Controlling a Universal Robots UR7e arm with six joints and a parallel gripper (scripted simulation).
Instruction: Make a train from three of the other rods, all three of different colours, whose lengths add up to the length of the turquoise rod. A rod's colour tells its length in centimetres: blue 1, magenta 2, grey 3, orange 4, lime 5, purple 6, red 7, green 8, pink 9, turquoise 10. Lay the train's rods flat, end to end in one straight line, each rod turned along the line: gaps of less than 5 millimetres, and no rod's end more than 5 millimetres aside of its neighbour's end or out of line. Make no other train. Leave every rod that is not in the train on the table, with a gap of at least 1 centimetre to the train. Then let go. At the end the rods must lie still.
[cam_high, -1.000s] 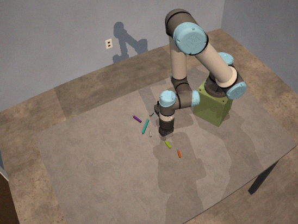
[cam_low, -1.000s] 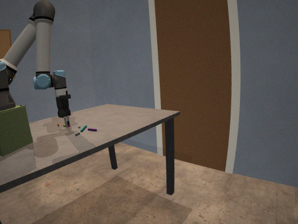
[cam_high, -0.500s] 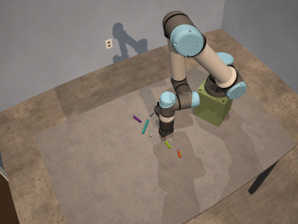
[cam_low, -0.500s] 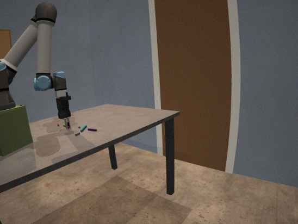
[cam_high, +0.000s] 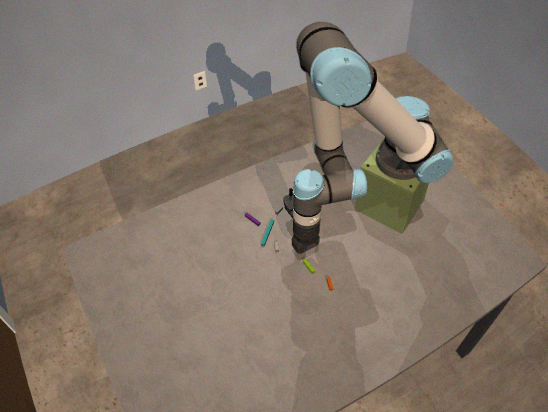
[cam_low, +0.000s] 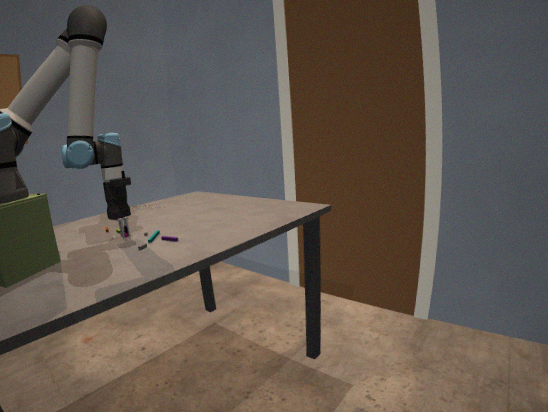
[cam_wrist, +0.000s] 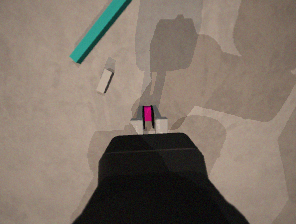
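My gripper is now 10 mm above the magenta rod. From my hand the other things lie so: turquoise rod: 110 mm to the right, 40 mm ahead, 10 mm below; then orange rod: 150 mm to the left, 10 mm below; then lime rod: 60 mm to the left, 20 mm ahead, 10 mm below.
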